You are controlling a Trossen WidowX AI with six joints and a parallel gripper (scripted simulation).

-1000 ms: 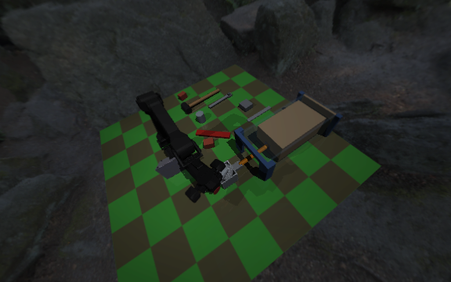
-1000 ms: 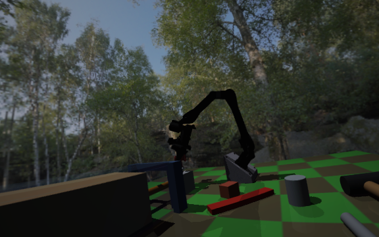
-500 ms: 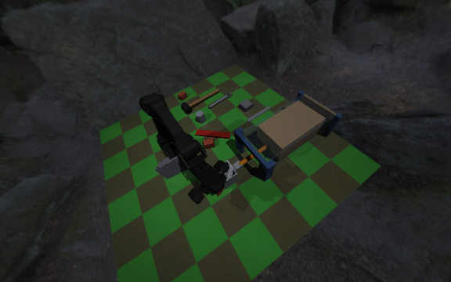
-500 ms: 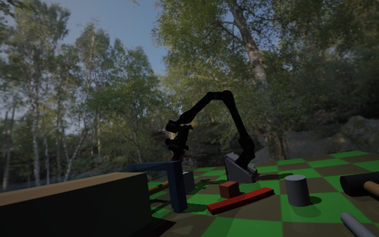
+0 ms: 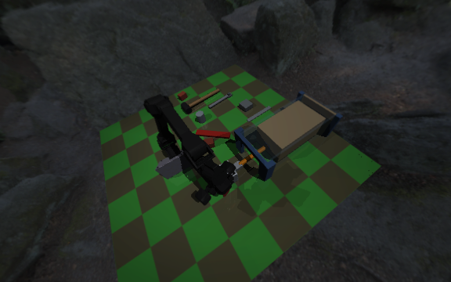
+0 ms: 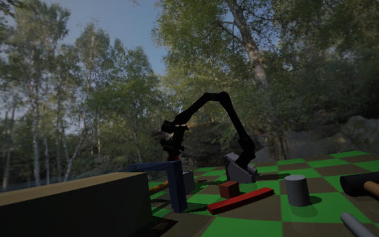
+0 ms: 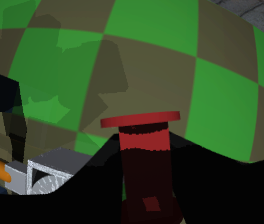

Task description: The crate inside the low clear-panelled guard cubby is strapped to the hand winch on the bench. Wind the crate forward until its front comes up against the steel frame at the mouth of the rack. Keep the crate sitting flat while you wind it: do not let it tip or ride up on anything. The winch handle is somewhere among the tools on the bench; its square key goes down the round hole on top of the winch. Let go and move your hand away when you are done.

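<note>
Now: the winch handle 40 mm to the left of my gripper tip, 30 mm below it and 20 mm ahead of it. Also, from my gripper tip: winch: 100 mm below, 90 mm to the left, 40 mm ahead; blue steel frame: 220 mm ahead, 90 mm to the left, 30 mm below; red grip: 20 mm to the left.
</note>
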